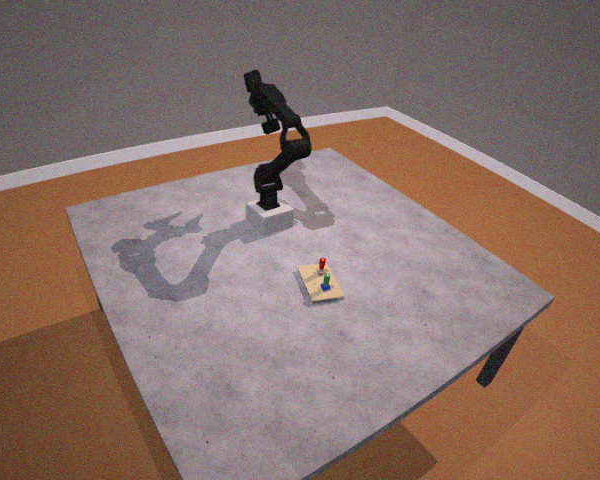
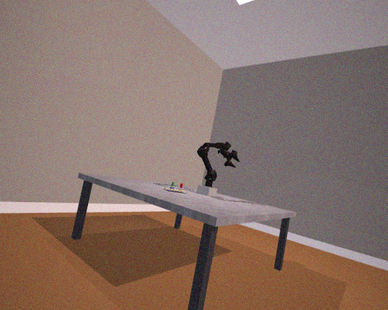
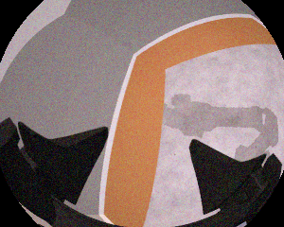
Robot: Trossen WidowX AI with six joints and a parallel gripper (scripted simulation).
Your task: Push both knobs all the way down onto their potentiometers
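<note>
Right now my gripper tip is 570 mm short of the red knob, 270 mm above it and 160 mm to the left of it. From my gripper tip the other things lie so: green knob: 630 mm ahead, 270 mm below, 190 mm to the right.
</note>
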